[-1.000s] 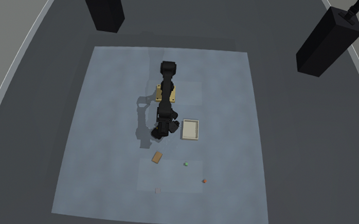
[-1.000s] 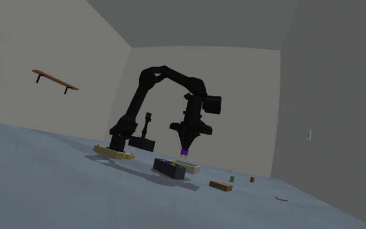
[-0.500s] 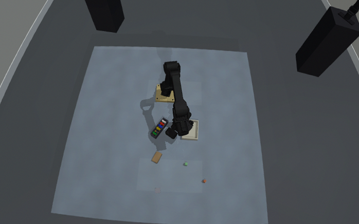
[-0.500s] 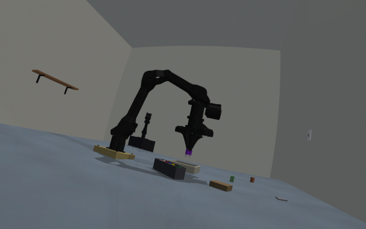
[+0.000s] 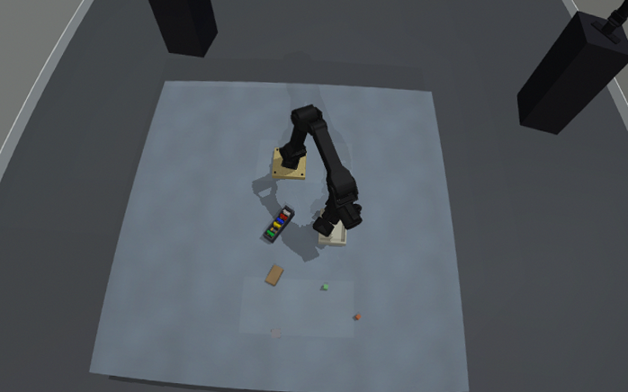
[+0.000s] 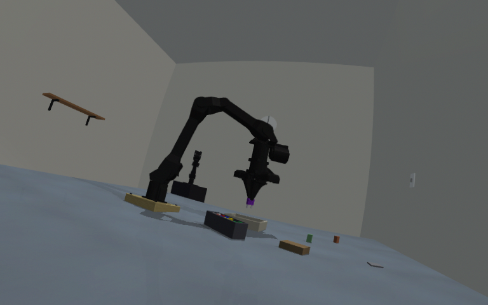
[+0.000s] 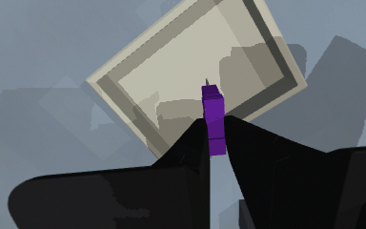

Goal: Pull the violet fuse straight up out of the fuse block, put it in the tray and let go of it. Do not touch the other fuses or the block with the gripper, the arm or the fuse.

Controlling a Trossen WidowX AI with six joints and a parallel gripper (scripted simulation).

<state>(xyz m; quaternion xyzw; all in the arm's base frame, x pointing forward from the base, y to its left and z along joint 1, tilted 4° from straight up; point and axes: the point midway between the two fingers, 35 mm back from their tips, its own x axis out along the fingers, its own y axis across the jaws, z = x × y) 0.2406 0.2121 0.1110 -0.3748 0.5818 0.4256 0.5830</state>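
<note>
Right now my gripper tip is 9 cm above the tray. Also, from my gripper tip: white fuse 17 cm to the right, 7 cm below, 1 cm behind; then violet fuse 1 cm below; then red fuse 18 cm to the right, 7 cm below, 1 cm ahead.
</note>
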